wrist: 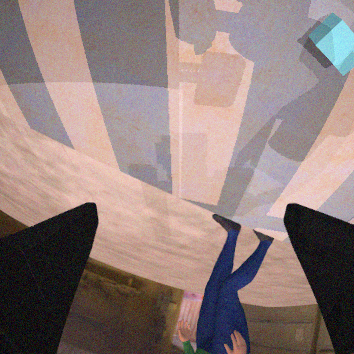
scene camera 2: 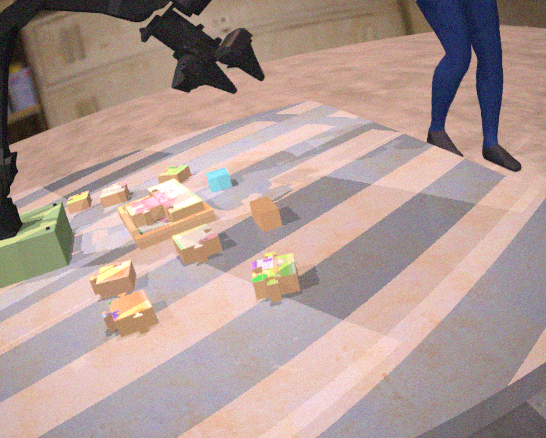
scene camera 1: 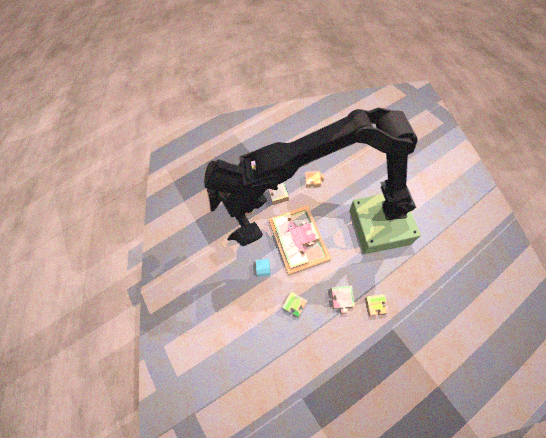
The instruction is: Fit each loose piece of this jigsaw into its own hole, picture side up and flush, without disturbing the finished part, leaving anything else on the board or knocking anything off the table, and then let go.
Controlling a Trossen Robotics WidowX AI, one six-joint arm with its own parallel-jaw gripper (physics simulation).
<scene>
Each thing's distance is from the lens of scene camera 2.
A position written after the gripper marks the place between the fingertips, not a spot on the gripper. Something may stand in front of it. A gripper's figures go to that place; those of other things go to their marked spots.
gripper (scene camera 2: 249, 85): 0.93 m
wooden jigsaw board (scene camera 2: 144, 236): 0.85 m
</scene>
